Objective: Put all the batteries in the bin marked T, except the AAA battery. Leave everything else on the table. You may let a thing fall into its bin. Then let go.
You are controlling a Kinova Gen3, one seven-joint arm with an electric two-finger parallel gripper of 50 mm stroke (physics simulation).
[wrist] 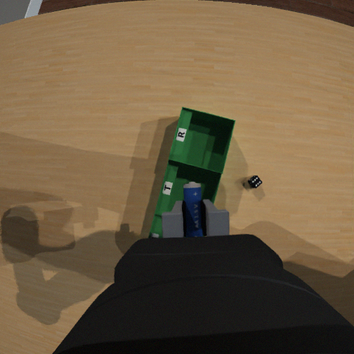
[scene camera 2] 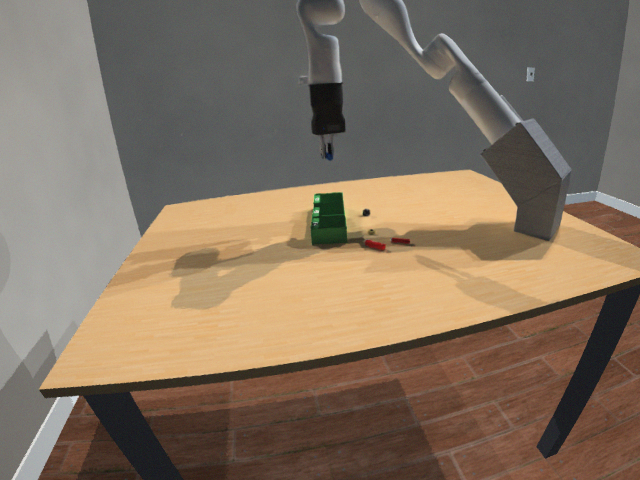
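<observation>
The wrist view shows the gripper, and you'd find the gripper elsewhere in the pictures too, along with a green three-part bin and a blue battery.
</observation>
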